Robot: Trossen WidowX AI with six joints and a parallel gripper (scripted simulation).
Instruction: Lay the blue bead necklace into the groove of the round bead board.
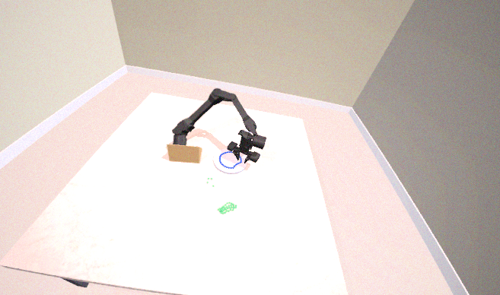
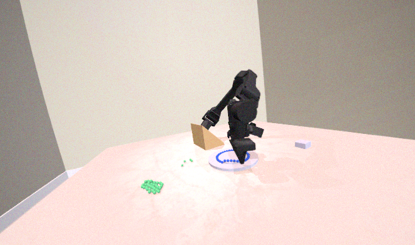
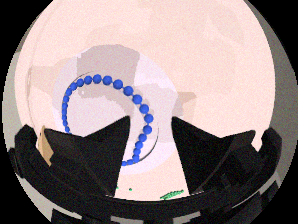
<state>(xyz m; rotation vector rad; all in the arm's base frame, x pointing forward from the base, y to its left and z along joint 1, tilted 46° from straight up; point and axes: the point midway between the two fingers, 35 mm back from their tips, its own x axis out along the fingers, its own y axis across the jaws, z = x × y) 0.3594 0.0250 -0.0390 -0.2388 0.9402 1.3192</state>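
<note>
The round white bead board lies 7 cm behind my gripper tip, 1 cm to the left of it and 1 cm below it. Round my gripper tip: small grey block: 4 cm ahead, 30 cm to the left.
</note>
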